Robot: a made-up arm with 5 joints.
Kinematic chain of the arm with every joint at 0, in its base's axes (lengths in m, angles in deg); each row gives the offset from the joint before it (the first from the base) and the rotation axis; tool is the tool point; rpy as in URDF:
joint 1: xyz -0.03 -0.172 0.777 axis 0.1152 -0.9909 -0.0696
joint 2: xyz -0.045 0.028 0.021 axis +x
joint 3: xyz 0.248 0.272 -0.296 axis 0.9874 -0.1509 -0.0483
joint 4: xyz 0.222 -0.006 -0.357 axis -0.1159 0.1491 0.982
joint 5: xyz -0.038 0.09 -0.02 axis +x
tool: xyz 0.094 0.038 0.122 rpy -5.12 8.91 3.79
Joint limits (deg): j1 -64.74..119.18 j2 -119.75..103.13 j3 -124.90..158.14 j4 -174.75..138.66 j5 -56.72..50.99
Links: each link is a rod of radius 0.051 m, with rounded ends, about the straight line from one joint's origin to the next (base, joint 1, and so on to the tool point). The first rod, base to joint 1, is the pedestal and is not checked.
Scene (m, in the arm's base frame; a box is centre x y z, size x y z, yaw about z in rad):
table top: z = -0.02
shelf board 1: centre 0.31 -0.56 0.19 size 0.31 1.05 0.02 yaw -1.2
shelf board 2: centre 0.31 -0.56 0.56 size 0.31 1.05 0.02 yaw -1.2
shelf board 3: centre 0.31 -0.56 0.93 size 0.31 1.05 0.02 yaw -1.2
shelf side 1: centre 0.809 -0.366 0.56 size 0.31 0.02 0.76 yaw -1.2
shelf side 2: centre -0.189 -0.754 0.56 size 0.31 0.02 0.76 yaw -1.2
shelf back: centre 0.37 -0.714 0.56 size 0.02 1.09 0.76 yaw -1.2
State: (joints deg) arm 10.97 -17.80 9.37 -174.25 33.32
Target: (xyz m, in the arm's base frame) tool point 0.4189 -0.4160 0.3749
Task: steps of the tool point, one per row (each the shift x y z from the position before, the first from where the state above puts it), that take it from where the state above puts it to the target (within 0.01 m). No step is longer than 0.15 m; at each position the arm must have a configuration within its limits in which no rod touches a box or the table.
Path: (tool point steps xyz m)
1: 0.0474 -0.0904 0.0412
2: 0.0373 -0.0915 0.0566
3: -0.0492 -0.1005 -0.0073
4: -0.0482 -0.0901 0.0155

